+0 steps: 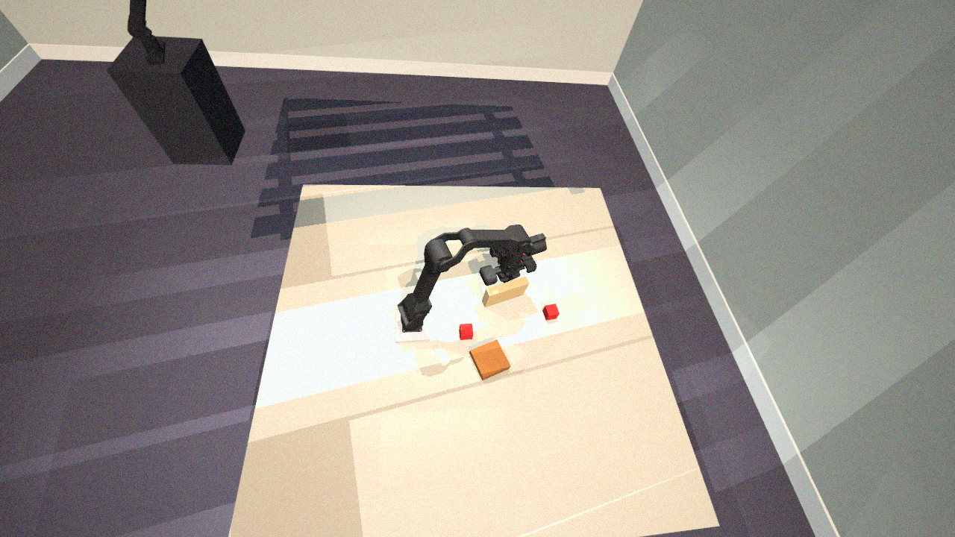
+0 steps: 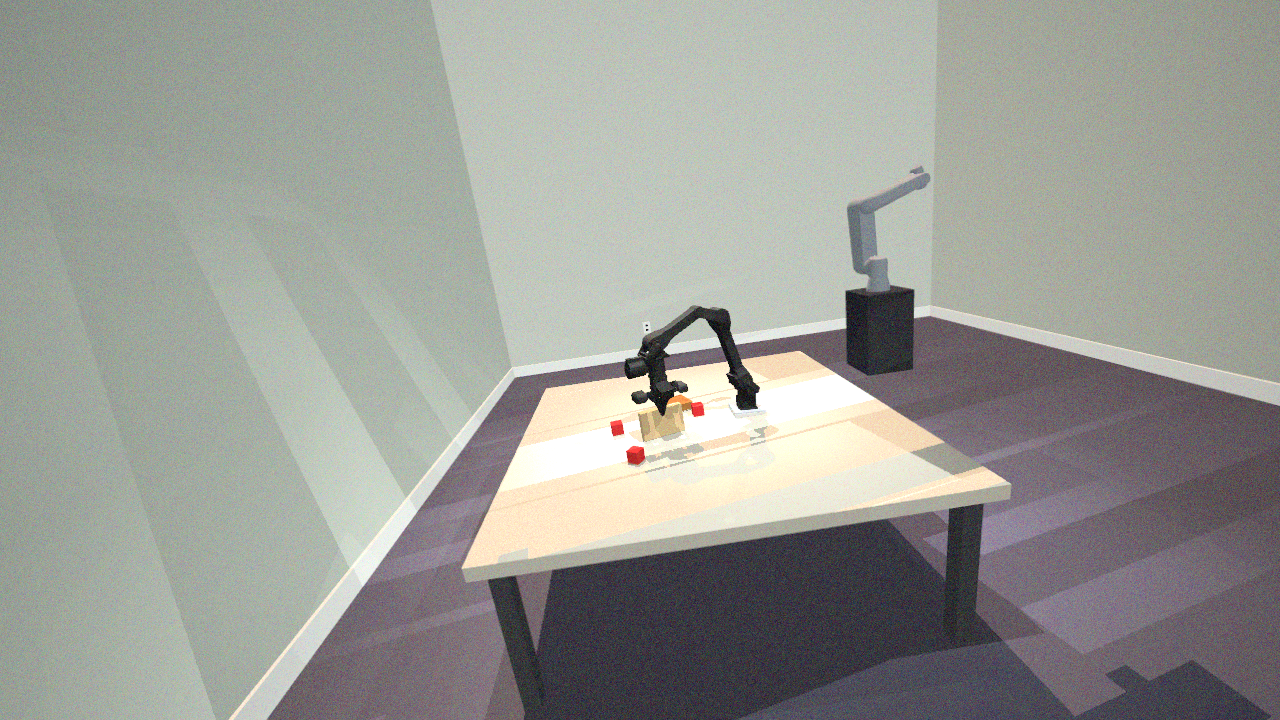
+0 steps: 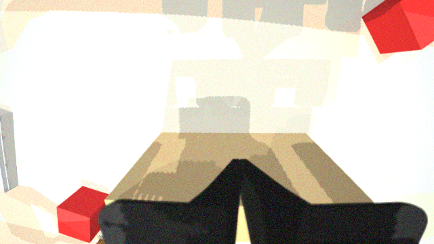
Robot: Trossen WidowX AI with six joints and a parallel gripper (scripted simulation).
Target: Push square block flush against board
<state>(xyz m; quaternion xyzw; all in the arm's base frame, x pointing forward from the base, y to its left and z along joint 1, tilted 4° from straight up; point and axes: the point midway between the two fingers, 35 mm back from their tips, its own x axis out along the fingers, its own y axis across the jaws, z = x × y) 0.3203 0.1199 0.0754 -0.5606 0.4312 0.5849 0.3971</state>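
Now: gripper tip 30 mm above the tan board, 20 mm to the left of it and 10 mm short of it. The rest, counted from my gripper tip: square block 250 mm to the right, 70 mm below, 70 mm behind.
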